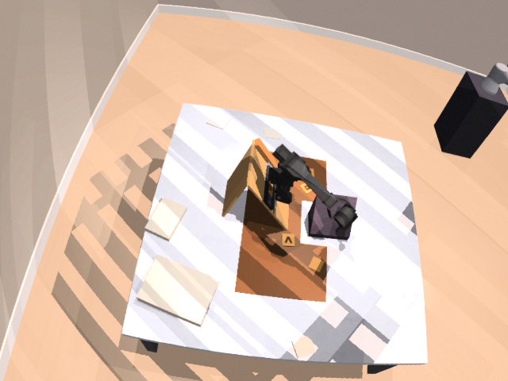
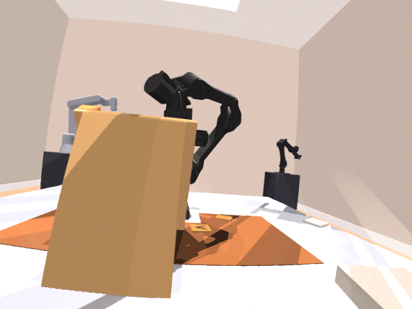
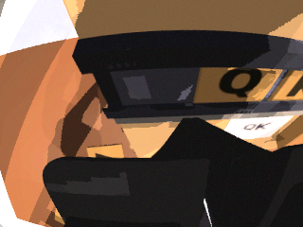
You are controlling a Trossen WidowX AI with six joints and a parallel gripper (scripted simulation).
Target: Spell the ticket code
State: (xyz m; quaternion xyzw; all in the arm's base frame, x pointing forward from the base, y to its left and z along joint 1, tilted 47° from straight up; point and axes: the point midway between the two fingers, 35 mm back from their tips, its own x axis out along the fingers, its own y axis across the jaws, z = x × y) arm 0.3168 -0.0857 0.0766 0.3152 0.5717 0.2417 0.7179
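My gripper tip is 4 cm to the left of the q tile, 2 cm short of it and 2 cm above it. Round my gripper tip: k tile: 10 cm to the right, 2 cm below, 2 cm ahead; then orange mat: 19 cm below, 12 cm behind; then white ticket: 10 cm below, 9 cm to the right, 3 cm behind.
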